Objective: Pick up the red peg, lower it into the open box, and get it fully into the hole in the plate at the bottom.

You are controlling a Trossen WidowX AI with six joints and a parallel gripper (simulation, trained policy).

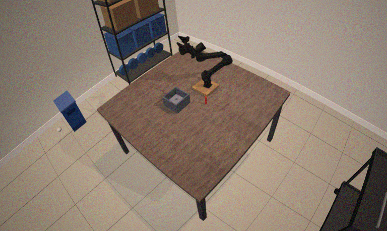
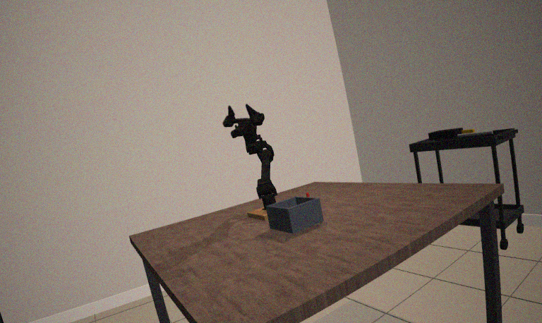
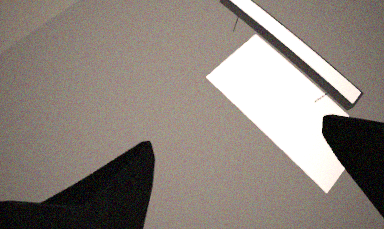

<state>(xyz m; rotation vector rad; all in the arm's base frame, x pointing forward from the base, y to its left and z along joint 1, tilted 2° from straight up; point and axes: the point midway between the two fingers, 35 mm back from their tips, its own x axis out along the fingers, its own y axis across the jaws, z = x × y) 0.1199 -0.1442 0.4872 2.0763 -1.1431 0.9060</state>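
The red peg lies 6 cm ahead of my gripper tip, 26 cm to the left of it and 50 cm below it. The rest, counted from my gripper tip: plate (18 cm ahead, 5 cm to the left, 49 cm below); blue-grey box (18 cm ahead, 5 cm to the left, 51 cm below).
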